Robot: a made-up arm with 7 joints.
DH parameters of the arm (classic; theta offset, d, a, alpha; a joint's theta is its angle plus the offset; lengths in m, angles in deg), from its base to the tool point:
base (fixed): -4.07 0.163 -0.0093 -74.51
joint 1: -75.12 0.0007 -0.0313 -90
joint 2: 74 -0.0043 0 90
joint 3: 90 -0.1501 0.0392 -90
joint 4: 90 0.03 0.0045 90
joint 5: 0 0.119 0.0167 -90
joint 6: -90 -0.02 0.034 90
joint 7: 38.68 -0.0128 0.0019 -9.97
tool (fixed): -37.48 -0.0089 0 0
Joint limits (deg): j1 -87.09..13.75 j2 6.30..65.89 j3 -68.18..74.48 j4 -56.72..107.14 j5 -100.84..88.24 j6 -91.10..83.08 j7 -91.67..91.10
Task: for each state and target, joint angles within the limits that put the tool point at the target. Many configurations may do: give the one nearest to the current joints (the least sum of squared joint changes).
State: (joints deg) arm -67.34 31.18 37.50 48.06 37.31 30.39 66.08
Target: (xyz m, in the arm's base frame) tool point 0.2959 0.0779 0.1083
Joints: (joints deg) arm -72.49 12.10 25.33 23.58 33.14 48.25 67.78
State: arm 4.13 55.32 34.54 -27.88 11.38 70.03 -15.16
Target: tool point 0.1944 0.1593 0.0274
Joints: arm -27.65 35.78 14.00 0.14 11.17 53.55 -15.13
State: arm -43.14 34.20 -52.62 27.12 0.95 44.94 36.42
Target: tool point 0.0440 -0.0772 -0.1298
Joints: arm -16.25 12.23 -68.18 16.09 -9.01 46.73 36.30
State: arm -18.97 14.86 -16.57 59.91 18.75 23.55 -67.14
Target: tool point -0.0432 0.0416 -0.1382
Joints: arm -11.12 6.30 -11.13 87.07 -8.23 54.60 -68.68
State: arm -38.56 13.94 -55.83 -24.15 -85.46 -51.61 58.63
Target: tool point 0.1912 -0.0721 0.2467
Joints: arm -77.43 24.19 -24.07 -13.54 -89.07 -55.79 58.13
